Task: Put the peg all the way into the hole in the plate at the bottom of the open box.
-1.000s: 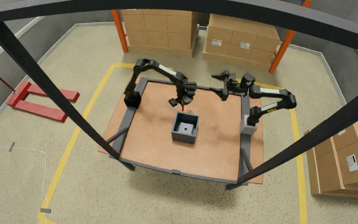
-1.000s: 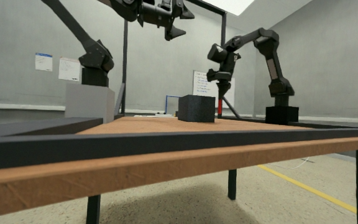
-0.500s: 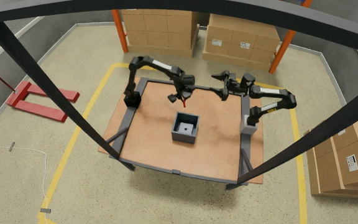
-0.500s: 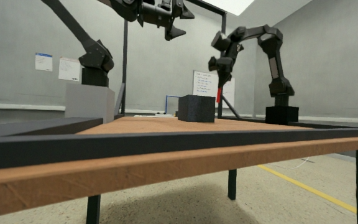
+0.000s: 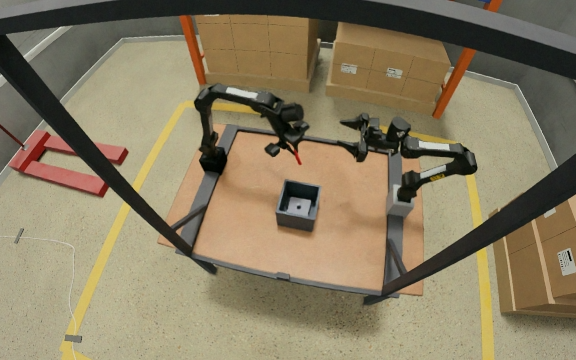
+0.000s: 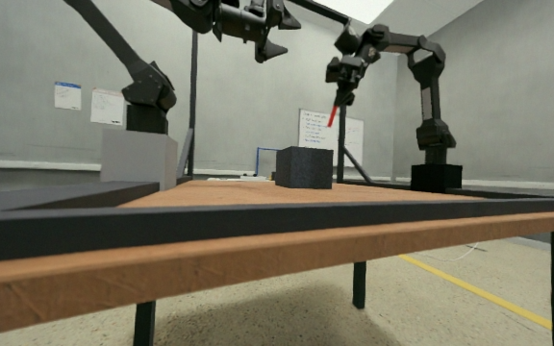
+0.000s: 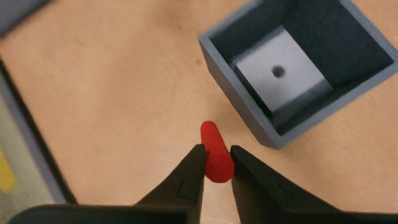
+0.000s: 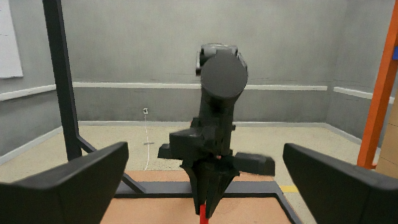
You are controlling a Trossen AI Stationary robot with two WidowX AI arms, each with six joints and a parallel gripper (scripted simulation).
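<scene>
My left hand is 6 cm above the red peg and 2 cm to the left of it. From my left hand the other things lie so: dark frame rail (31 cm ahead, 28 cm below, 3 cm to the right); then light plate (25 cm below, 13 cm behind, 6 cm to the right).
</scene>
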